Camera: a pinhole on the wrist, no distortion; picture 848 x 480 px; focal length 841.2 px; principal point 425.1 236.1 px. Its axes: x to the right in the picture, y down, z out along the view. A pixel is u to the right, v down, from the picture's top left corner.
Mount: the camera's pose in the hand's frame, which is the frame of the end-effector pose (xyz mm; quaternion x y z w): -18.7 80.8 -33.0 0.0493 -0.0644 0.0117 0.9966
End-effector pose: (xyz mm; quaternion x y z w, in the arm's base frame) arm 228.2 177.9 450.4 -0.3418 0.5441 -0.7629 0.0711
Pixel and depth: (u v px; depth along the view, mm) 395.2 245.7 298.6
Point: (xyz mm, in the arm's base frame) 420.9 -15.0 418.3
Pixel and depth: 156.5 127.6 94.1
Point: 291.0 140.5 381.6
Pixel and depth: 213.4 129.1 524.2
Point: 676.7 -63.4 470.7
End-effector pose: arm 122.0 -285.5 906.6 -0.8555 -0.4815 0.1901 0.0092
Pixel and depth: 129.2 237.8 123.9
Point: 113.7 -400.2 840.1
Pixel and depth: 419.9 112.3 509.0
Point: -108.0 -408.6 513.9
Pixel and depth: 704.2 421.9 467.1
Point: 117.0 -377.0 431.1
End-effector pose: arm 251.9 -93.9 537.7 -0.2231 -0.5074 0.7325 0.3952
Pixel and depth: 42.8 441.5 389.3
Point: 104.1 -506.8 526.7
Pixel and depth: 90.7 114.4 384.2
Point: 151.5 -448.3 659.5
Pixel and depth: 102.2 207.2 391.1
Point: 128.5 -461.4 625.9
